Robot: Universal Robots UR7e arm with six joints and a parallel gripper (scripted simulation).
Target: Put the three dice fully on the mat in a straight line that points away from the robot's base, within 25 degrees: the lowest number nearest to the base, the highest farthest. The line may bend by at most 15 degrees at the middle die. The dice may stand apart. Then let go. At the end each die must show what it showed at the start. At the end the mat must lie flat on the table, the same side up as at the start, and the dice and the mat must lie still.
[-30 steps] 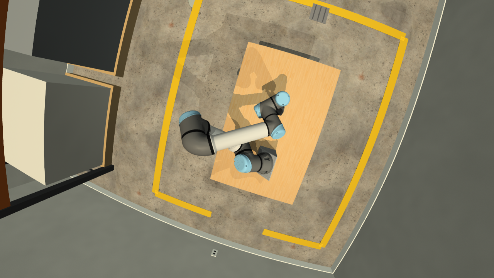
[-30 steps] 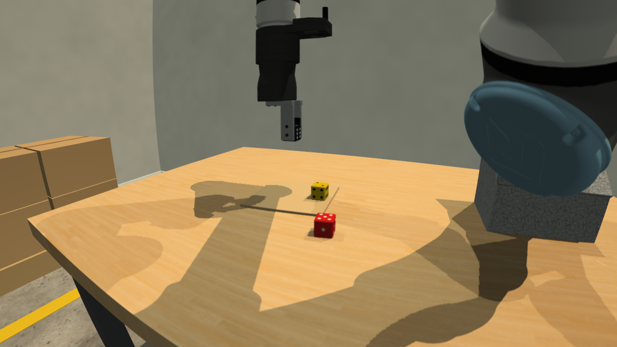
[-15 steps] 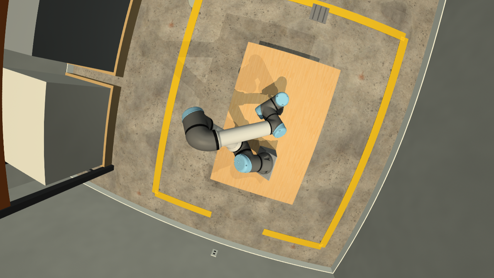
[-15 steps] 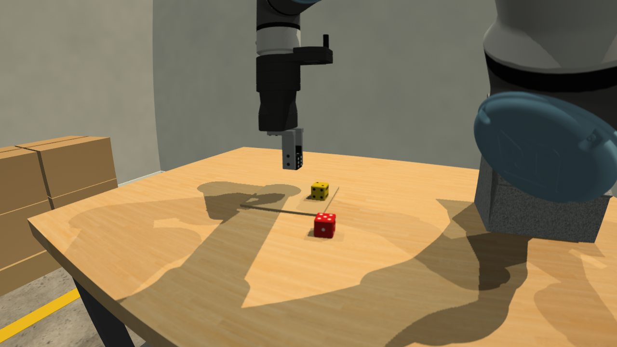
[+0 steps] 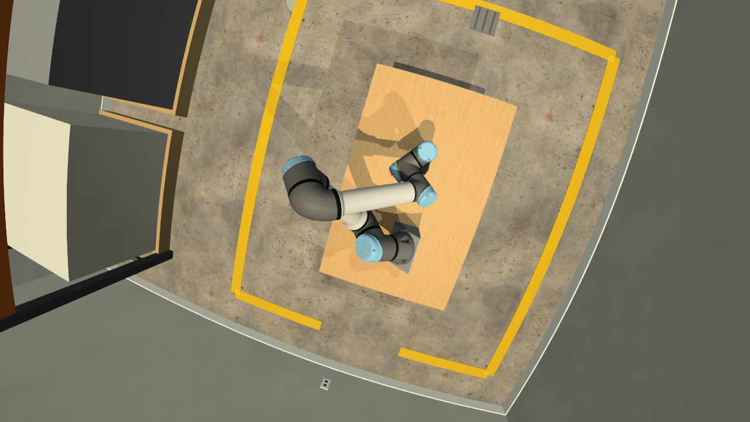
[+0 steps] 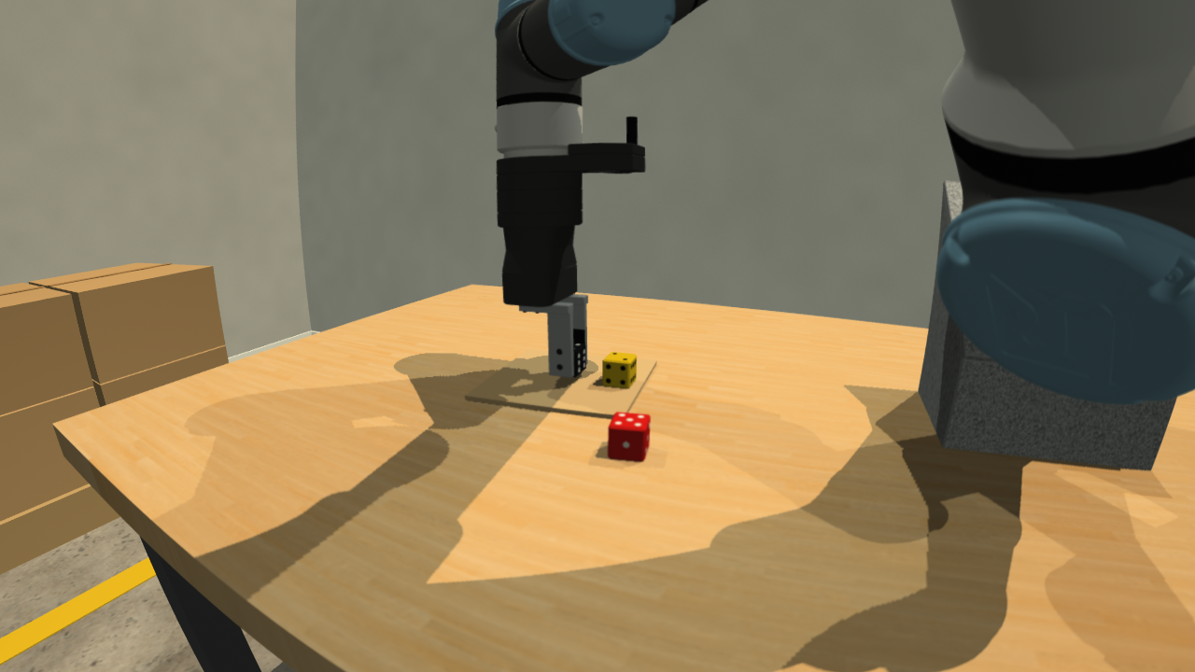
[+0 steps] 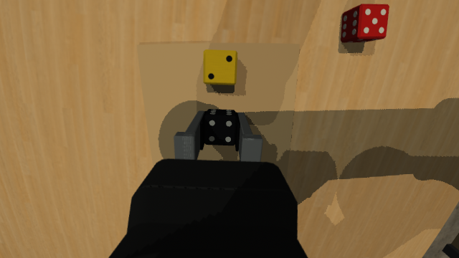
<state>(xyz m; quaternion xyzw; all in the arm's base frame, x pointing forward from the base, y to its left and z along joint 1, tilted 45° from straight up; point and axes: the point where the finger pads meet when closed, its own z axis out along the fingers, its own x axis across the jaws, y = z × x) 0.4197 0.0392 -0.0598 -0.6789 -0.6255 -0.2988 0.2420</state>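
My hand is 1 cm above the black die. Round my hand: tan mat 3 cm below; then red die 9 cm behind, 12 cm to the left, 2 cm below; then yellow die 5 cm behind, 1 cm below.
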